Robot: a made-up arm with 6 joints.
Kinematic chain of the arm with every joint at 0, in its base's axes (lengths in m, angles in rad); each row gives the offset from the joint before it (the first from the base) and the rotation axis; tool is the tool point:
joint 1: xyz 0 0 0.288 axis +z
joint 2: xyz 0 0 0 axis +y
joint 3: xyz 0 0 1.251 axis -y
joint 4: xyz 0 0 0 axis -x
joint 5: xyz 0.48 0 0 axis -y
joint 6: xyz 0 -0.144 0 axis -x
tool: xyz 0 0 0
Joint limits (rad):
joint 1: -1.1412..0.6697
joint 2: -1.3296..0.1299
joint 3: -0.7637..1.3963
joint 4: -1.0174..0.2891
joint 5: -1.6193..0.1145
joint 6: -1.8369..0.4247
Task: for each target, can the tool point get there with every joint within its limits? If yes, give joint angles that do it. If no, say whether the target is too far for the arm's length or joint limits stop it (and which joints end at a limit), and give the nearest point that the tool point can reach.
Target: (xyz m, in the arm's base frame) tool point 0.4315 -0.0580 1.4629
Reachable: yes | joints 0.2033 -0.0506 -0.2180 0.0385 -0.2640 -0.2552
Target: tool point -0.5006 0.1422 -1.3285
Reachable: no: joint limits stop it (at a limit: joint 2, joint 3, joint 4) | nearest point -0.7193 0.2043 0.7408 | short by 2.082 m
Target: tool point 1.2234 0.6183 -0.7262
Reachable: no: joint limits stop it (at a limit: joint 2, joint 4) | nearest point 0.3566 0.1802 1.0899 | short by 2.059 m
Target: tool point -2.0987 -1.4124 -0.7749
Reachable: no: too far | nearest point -1.3906 -0.9359 0.7431 | short by 1.742 m
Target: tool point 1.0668 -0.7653 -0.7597
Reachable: no: joint limits stop it (at a limit: joint 2, joint 4) | nearest point 0.3154 -0.2263 1.0840 | short by 2.063 m
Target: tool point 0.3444 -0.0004 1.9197
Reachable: yes | joints 0.4278 0.0166 0.9634 -0.1030 -0.2701 -0.2946
